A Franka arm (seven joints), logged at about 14 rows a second.
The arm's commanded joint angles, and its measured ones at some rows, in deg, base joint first. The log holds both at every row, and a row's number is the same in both.
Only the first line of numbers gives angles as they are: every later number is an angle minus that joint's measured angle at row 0.
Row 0, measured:
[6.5, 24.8, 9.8, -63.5, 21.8, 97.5, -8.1]
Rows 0 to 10, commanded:
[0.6, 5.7, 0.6, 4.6, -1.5, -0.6, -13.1]
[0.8, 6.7, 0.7, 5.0, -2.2, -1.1, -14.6]
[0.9, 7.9, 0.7, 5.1, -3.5, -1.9, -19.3]
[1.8, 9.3, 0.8, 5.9, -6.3, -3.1, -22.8]
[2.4, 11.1, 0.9, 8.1, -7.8, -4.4, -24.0]
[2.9, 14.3, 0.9, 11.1, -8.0, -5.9, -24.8]
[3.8, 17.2, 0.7, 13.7, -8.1, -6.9, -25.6]
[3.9, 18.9, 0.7, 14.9, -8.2, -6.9, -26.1]
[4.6, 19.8, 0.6, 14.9, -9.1, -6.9, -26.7]
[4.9, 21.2, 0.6, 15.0, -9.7, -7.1, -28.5]
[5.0, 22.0, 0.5, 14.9, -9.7, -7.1, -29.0]
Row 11, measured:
[4.1, 18.2, 0.7, 10.3, -8.5, -5.2, -26.7]
